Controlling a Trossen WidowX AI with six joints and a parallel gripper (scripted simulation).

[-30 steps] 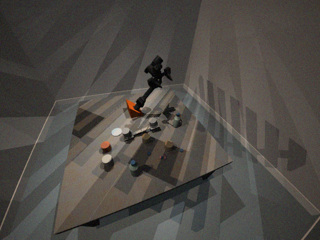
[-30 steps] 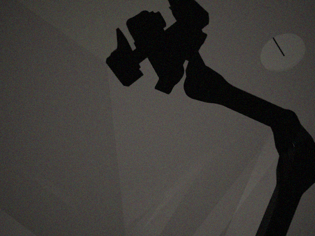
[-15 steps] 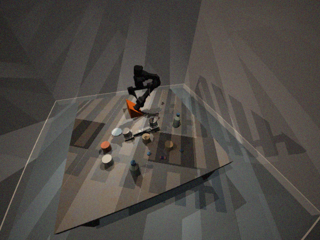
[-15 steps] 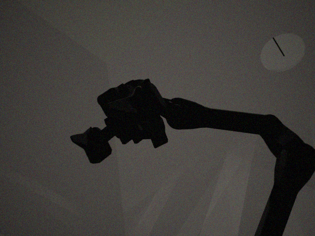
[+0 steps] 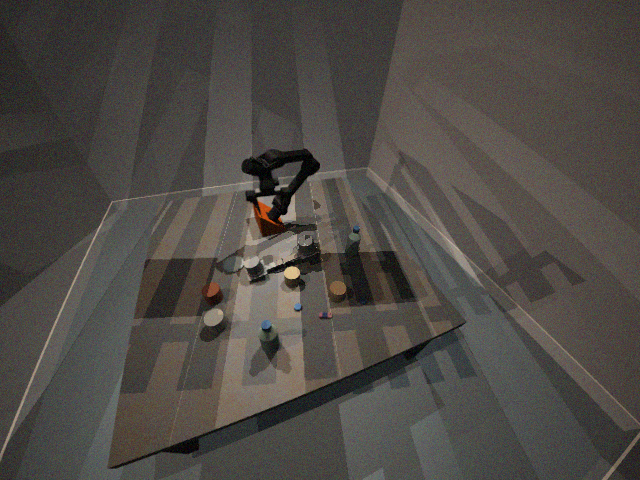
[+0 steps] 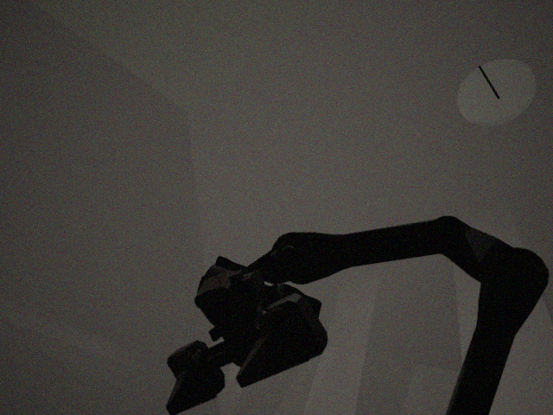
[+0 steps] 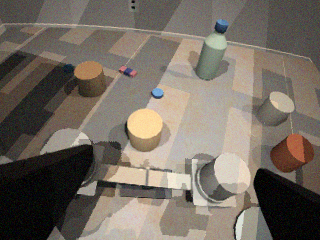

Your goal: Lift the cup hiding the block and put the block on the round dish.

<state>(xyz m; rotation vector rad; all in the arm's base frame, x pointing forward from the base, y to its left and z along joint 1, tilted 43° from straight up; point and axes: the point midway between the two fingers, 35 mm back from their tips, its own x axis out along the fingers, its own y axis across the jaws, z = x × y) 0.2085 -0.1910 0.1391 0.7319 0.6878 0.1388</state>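
Now: the grey block 60 mm ahead of my gripper tip, 120 mm to the right of it and 240 mm below it. The rest, counted from my gripper tip: round dish: 30 mm behind, 200 mm to the right, 280 mm below; cream cup: 270 mm ahead, 310 mm to the right, 240 mm below; grey cup: 70 mm ahead, 150 mm to the left, 170 mm below.
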